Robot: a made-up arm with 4 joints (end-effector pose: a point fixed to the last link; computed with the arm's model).
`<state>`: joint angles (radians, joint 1 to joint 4).
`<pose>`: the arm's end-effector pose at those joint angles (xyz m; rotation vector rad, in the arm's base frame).
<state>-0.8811 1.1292 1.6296 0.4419</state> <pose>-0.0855 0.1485 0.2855 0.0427 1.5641 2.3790</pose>
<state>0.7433 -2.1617 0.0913 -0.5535</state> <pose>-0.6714 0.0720 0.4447 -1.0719 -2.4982 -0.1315</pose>
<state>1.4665 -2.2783 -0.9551 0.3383</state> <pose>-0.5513 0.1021 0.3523 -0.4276 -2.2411 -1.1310</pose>
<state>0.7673 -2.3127 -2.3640 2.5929</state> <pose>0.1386 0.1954 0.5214 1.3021 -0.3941 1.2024</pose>
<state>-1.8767 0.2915 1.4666 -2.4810</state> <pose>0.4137 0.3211 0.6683 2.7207 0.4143 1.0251</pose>
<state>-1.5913 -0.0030 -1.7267 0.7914</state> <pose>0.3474 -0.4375 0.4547 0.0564 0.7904 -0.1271</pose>
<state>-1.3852 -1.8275 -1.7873 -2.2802</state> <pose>-0.2719 -0.3320 0.1846 0.5948 -1.4585 -2.0855</pose>
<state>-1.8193 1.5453 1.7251 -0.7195</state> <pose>-0.1216 0.2689 0.2468 0.6350 2.0646 1.9624</pose>
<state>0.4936 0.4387 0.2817 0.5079</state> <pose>0.0279 -0.3911 0.3906 0.2193 0.9117 -0.1646</pose>
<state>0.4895 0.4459 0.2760 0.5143</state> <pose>0.0259 -0.3914 0.3871 0.2211 0.9255 -0.1653</pose>
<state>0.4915 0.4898 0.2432 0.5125</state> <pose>0.0112 -0.3967 0.3763 0.2395 0.9668 -0.1966</pose>
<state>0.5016 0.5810 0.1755 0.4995</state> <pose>-0.0209 -0.4068 0.3587 0.2752 1.0439 -0.2680</pose>
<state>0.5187 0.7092 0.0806 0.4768</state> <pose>-0.0682 -0.4175 0.3409 0.3156 1.1504 -0.3713</pose>
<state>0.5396 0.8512 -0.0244 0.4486</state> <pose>-0.1211 -0.4250 0.3303 0.3455 1.2691 -0.4863</pose>
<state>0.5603 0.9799 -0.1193 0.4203</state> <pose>-0.1676 -0.4285 0.3287 0.3584 1.3774 -0.5888</pose>
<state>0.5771 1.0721 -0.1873 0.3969</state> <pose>-0.1990 -0.4295 0.3320 0.3592 1.4540 -0.6611</pose>
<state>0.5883 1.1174 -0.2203 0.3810</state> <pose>-0.2137 -0.4297 0.3351 0.3574 1.4879 -0.6977</pose>
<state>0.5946 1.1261 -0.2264 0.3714</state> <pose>-0.2166 -0.4300 0.3364 0.3576 1.4879 -0.7082</pose>
